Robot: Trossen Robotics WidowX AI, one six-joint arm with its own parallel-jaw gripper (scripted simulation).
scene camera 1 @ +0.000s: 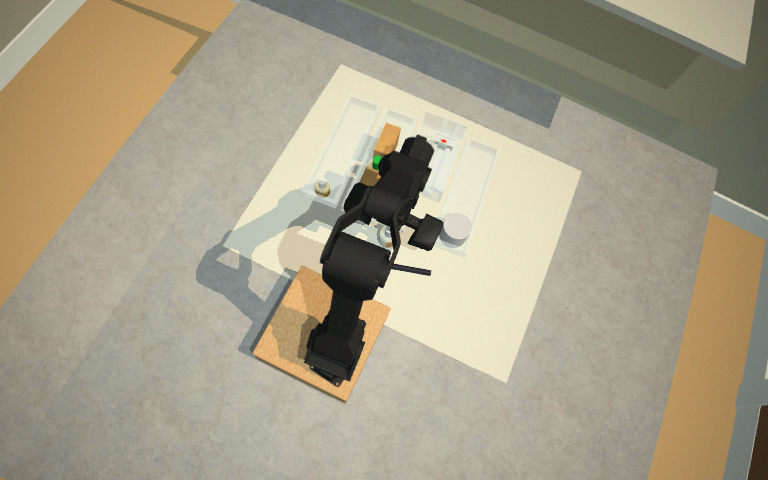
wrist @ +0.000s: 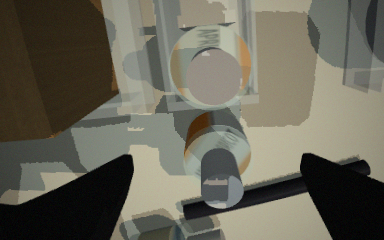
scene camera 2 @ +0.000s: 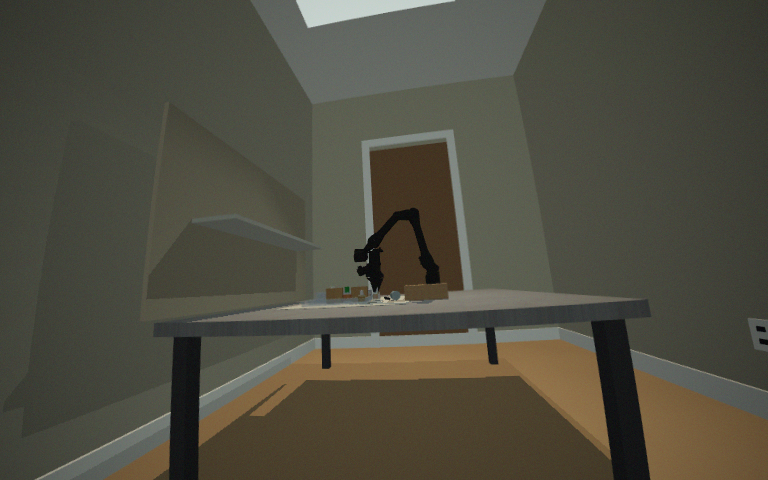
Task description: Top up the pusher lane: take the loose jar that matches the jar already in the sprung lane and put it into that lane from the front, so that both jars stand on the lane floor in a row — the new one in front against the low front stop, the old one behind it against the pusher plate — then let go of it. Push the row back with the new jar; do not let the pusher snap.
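I can see a jar (wrist: 217,157), and there is a brown box (wrist: 64,70) too. As for my gripper (scene camera 1: 389,232), it is open and holds nothing, and the wrist view also shows me the gripper (wrist: 216,162).
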